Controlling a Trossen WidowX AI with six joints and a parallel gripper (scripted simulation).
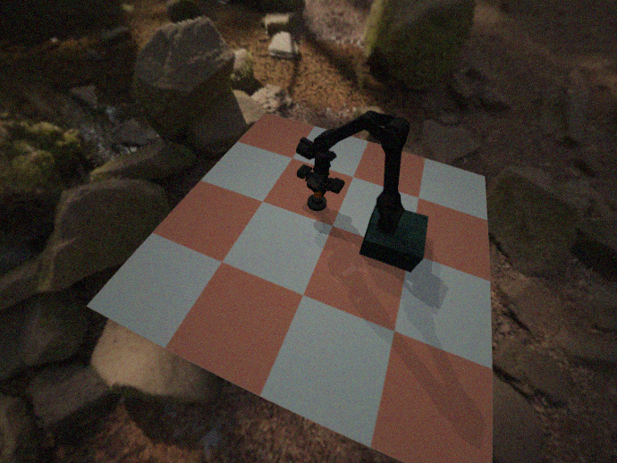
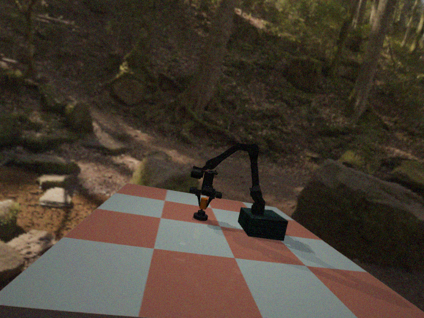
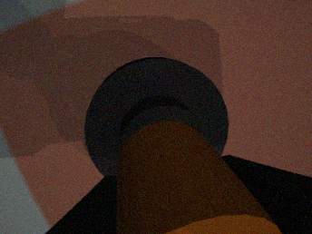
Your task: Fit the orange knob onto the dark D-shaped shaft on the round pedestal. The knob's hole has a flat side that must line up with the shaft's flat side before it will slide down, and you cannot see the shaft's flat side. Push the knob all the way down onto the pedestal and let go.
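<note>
Right now the orange knob is 20 mm above my gripper tip. The rest, counted from my gripper tip: round pedestal: 40 mm below.
</note>
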